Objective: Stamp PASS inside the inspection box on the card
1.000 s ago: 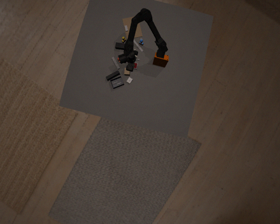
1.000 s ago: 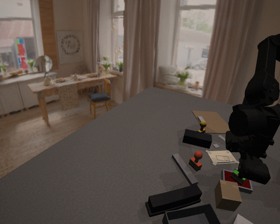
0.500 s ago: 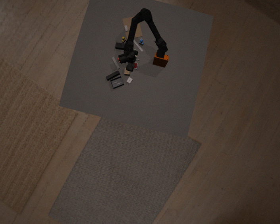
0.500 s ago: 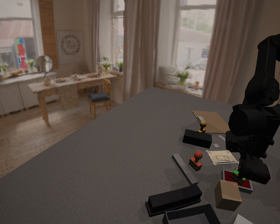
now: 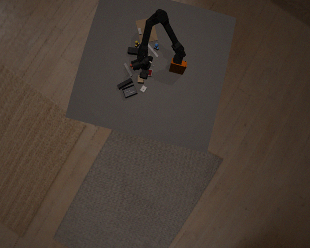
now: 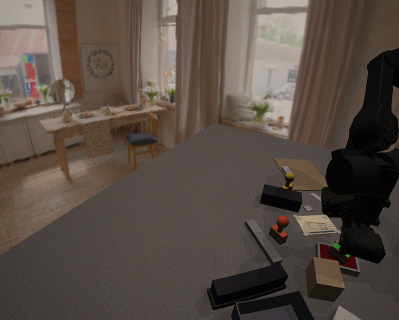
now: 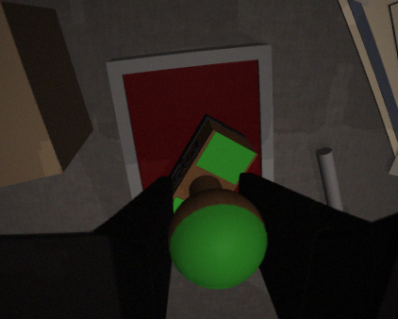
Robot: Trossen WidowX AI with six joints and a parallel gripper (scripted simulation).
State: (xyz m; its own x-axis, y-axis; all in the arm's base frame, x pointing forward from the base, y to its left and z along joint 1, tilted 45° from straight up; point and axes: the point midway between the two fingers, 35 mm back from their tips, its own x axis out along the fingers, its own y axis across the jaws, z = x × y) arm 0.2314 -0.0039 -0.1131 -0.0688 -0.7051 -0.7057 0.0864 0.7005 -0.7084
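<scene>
The green-knobbed pass stamp is right at my gripper tip. Round my gripper tip: bolt 7 cm to the right, 4 cm behind, 3 cm below; red ink pad 3 cm below; tan cube 8 cm to the left, 4 cm ahead, 1 cm below.
</scene>
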